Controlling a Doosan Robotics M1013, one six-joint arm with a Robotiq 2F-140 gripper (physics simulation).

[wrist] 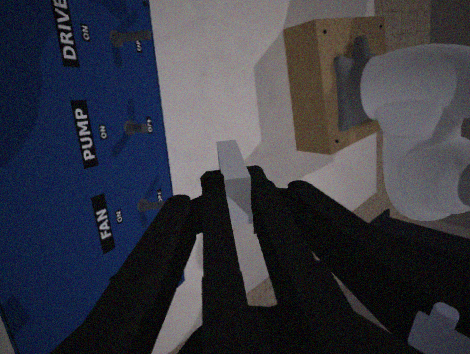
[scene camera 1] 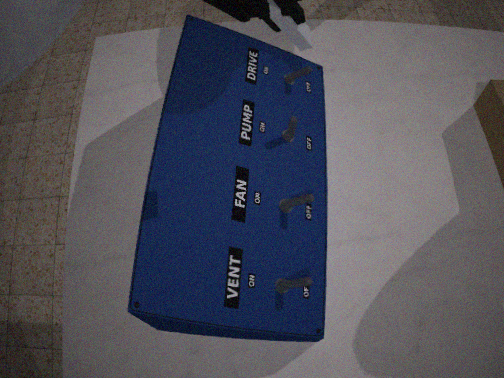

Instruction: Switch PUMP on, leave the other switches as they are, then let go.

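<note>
The blue panel carries labelled lever switches. The PUMP lever stands at a different angle from the others, with its tip swung off the OFF side; it appears set to ON. The DRIVE lever and FAN lever lean to OFF, as does the VENT lever in the scene view. My gripper is shut and empty, apart from all levers. It is beyond the panel's DRIVE end in the scene view and right of the panel's edge in the wrist view.
A wooden block with a grey fitting stands right of the panel. A large pale rounded body is beside it in the wrist view. The panel rests on a light surface; tiled floor shows beyond.
</note>
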